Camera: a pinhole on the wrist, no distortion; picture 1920 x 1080 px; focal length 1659.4 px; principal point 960.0 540.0 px. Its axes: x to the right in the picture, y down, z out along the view. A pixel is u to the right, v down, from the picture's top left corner.
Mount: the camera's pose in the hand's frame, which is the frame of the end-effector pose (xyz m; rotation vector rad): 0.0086 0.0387 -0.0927 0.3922 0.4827 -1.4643
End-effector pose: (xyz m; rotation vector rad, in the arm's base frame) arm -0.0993 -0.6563 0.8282 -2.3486 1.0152 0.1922
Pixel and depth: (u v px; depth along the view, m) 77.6 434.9 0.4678
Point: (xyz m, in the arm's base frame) -0.0572 -0.4153 0.4669
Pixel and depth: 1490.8 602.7 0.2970
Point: 0.0822 -0.5161 0.8124
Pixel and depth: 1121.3 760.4 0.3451
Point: 0.0930 -0.5143 0.7278
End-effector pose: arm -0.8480 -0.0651 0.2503 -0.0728 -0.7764 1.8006
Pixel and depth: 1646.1 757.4 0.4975
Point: -0.6548 0.0021 0.6671
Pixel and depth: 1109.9 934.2 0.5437
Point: -0.8204 -0.0201 0.7203
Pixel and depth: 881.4 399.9 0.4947
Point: -0.8168 -0.1879 0.6270
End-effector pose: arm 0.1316 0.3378 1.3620 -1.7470 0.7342 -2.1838
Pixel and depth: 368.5 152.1 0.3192
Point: 0.3793 0.3403 1.3806
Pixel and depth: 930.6 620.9 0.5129
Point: 0.4707 0.4140 1.5919
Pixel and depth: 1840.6 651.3 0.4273
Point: 0.2957 0.5847 1.6482
